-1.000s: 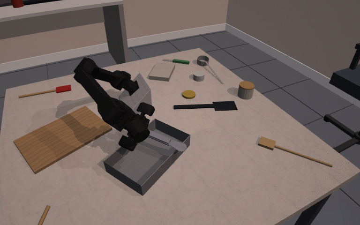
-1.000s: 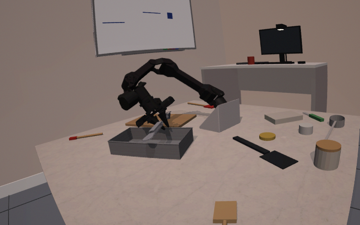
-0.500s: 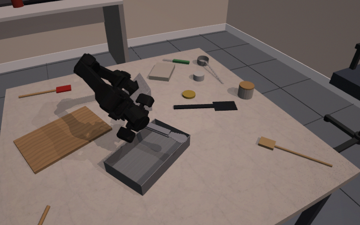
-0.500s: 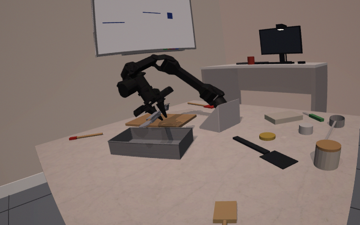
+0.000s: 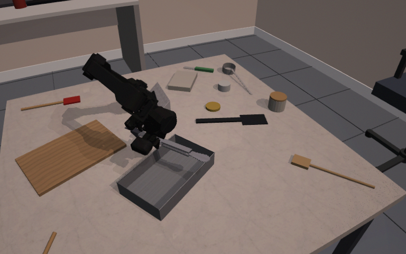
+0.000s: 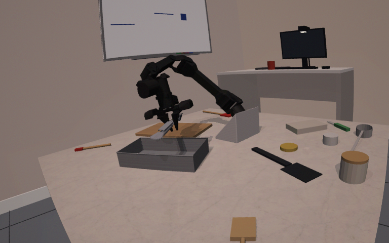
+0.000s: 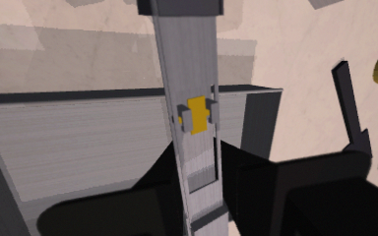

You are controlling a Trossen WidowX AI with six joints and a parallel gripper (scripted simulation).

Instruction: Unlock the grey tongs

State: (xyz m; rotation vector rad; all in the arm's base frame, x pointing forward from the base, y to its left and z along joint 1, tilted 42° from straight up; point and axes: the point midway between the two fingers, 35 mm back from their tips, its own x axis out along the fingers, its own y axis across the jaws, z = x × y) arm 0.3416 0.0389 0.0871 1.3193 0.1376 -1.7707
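Right now the yellow lock piece is 20 mm behind my gripper tip, 30 mm to the right of it and 40 mm above it. Also, from my gripper tip: wooden board: 170 mm behind, 330 mm to the right, 90 mm below; then roasting tin: 70 mm ahead, 20 mm to the left, 70 mm below; then black spatula: 180 mm behind, 380 mm to the left, 90 mm below.
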